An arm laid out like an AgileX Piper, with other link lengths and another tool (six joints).
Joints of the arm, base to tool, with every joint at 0 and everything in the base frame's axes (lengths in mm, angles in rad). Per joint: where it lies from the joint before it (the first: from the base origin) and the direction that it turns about. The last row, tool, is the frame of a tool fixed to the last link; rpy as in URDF.
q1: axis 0 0 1 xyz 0.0 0.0 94.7
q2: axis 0 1 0 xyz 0.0 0.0 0.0
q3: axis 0 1 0 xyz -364.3 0.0 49.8
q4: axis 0.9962 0 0.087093 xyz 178.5 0.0 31.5
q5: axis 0 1 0 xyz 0.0 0.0 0.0
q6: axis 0.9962 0 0.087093 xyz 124.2 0.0 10.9
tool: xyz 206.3 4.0 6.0 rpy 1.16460 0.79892 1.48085
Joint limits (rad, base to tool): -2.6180..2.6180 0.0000..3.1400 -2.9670..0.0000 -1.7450..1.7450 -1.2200..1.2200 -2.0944..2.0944
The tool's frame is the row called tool.
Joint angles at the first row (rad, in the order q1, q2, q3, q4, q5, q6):
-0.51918 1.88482 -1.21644 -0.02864 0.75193 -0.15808
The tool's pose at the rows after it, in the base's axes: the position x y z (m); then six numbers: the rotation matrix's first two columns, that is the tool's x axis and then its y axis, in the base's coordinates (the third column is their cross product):
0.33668, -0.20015, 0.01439, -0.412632, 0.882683, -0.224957, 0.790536, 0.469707, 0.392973
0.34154, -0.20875, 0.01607, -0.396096, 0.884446, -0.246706, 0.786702, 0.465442, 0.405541
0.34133, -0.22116, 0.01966, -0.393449, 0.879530, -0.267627, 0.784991, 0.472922, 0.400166
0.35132, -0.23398, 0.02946, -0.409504, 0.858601, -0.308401, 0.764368, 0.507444, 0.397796
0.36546, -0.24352, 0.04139, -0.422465, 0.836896, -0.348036, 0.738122, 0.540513, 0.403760
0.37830, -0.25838, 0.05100, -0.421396, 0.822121, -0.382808, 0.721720, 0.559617, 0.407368
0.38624, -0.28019, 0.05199, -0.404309, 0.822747, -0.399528, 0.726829, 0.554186, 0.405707
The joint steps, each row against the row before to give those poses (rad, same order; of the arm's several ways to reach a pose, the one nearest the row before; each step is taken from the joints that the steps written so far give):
-0.00712 0.00001 0.01828 0.00195 -0.04285 -0.00001
-0.01299 -0.00002 0.00305 0.00000 -0.03065 0.00000
-0.01817 0.00001 -0.01358 -0.01512 -0.00256 -0.00869
-0.00422 0.00002 -0.03810 -0.01635 0.00008 -0.02186
0.00000 -0.00002 -0.04428 -0.00080 0.00069 -0.02851
-0.01166 0.01255 -0.05469 -0.00020 0.00367 -0.02408
-0.02762 0.03663 -0.06611 -0.00232 0.01245 -0.01225

